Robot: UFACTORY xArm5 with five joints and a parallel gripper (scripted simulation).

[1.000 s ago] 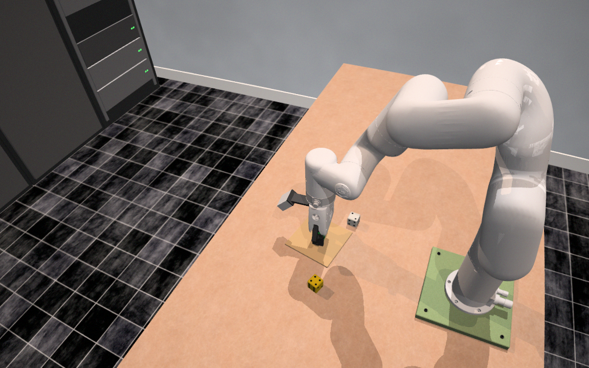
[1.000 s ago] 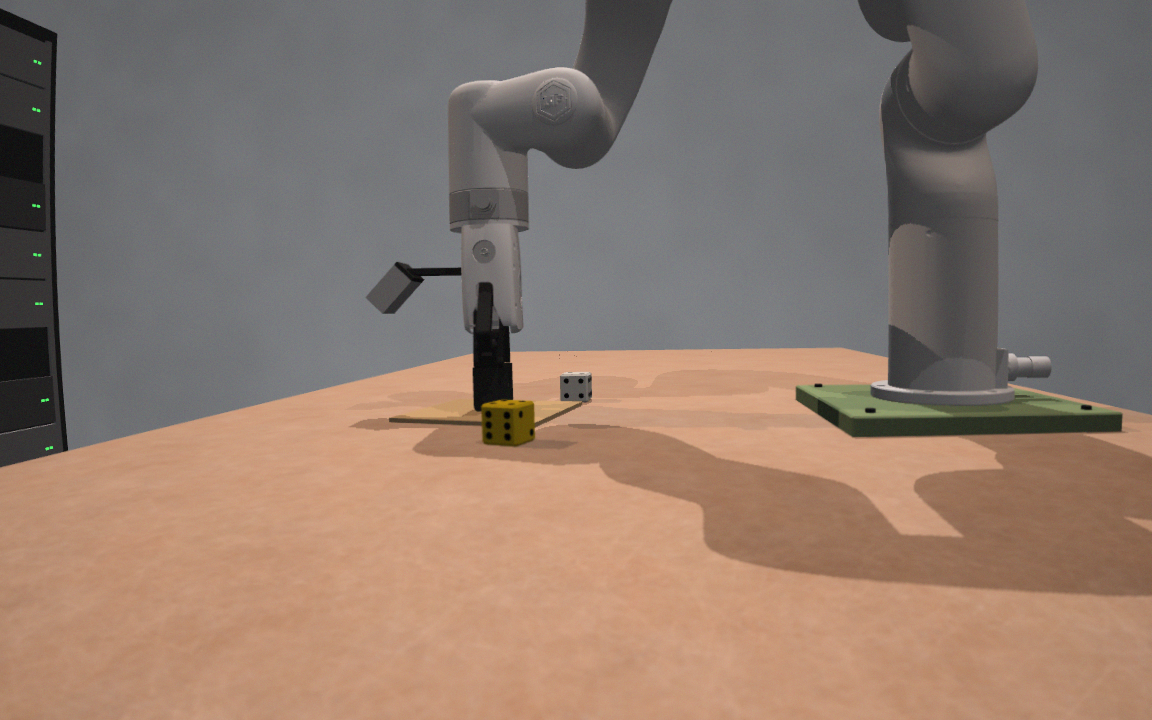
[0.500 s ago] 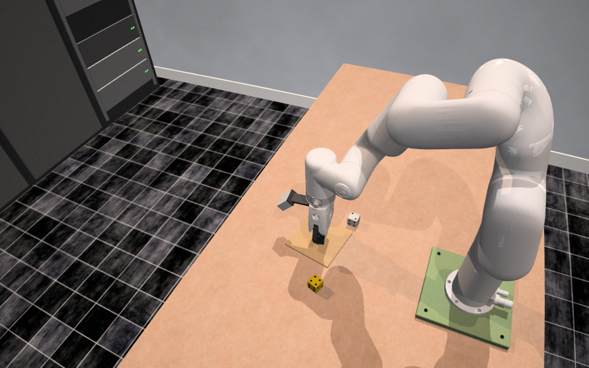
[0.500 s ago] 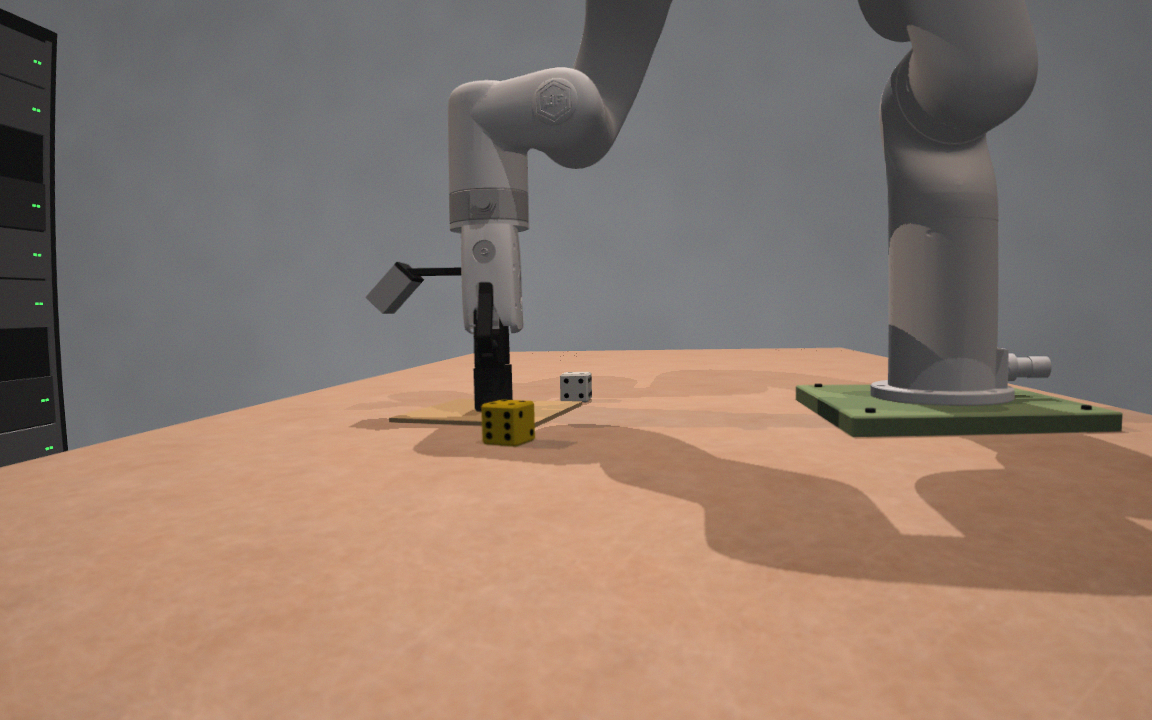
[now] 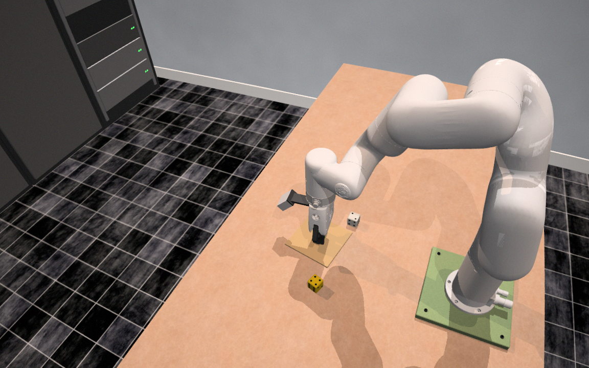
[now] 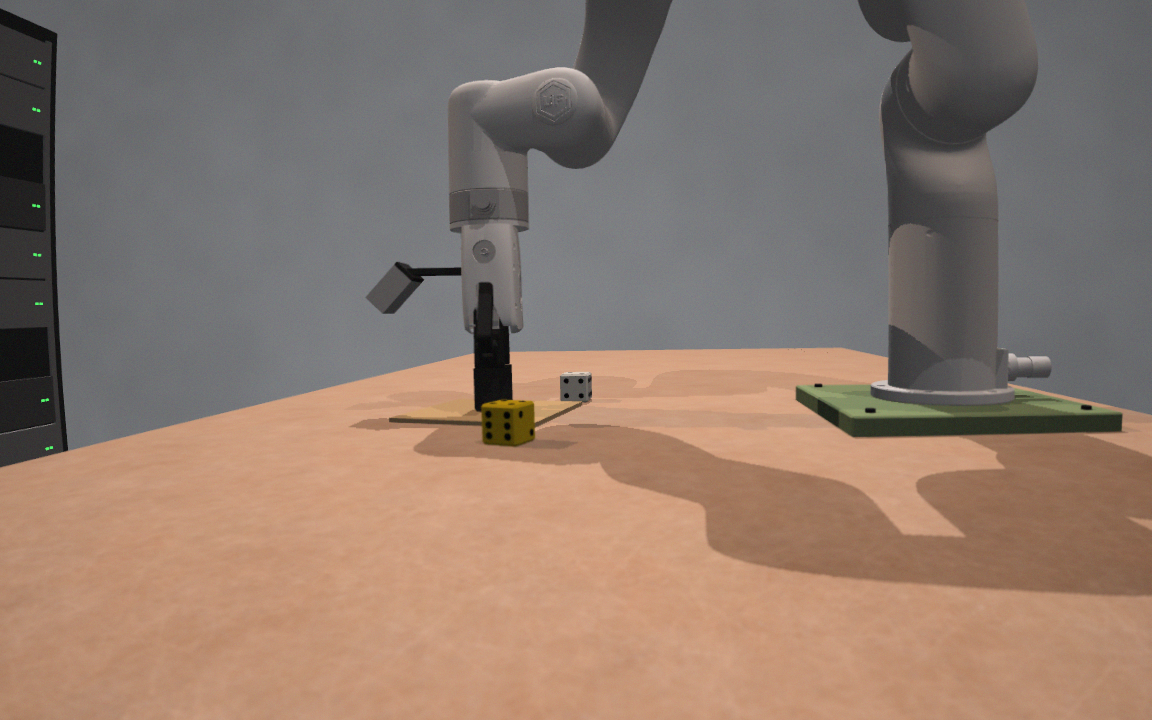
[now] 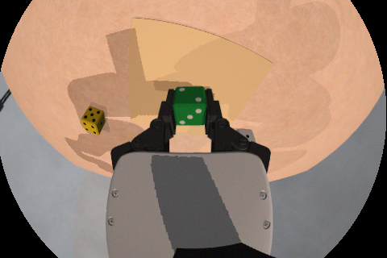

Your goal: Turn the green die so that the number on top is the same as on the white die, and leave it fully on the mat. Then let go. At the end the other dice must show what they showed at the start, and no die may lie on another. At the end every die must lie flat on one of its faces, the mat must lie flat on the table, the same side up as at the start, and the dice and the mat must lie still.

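The tan mat is 2 cm below my hand. The rest, counted from my hand: green die (1 cm below); then white die (10 cm to the right, 6 cm behind, 1 cm below); then yellow die (14 cm to the left, 5 cm behind, 1 cm below).
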